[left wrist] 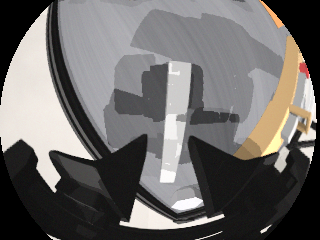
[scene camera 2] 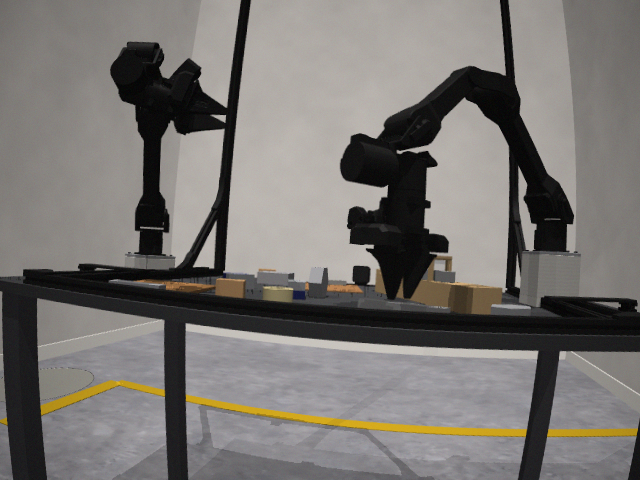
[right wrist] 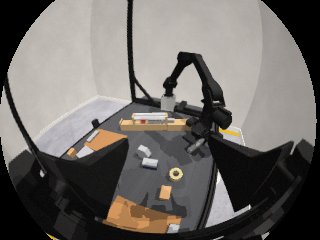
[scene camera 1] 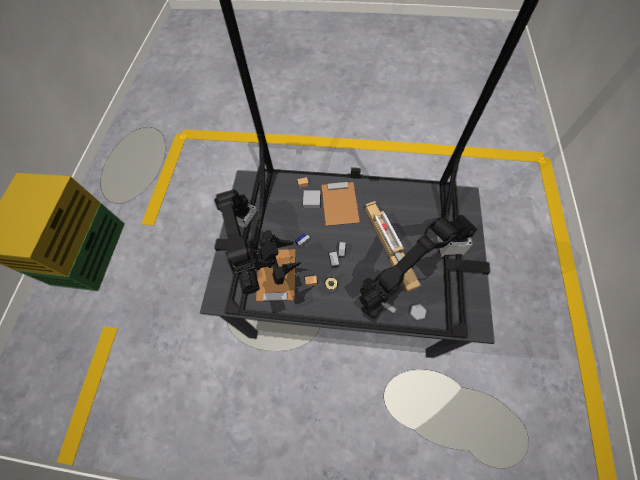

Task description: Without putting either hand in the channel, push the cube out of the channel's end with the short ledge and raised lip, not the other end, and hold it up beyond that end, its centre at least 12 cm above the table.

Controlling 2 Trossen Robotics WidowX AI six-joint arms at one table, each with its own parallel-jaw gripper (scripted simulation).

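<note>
I can see a wooden bridge [scene camera 2: 462, 299], which shows in scene camera 1 [scene camera 1: 371, 209] too, and there's an orange clipboard [scene camera 1: 340, 207] as well. My right gripper [scene camera 2: 226, 119] is visible, and you'd also catch it in scene camera 1 [scene camera 1: 296, 252] and in the right wrist view [right wrist: 169, 141]. Then there's my left gripper [scene camera 2: 399, 299], and that gripper is in the left wrist view [left wrist: 168, 139] too.
</note>
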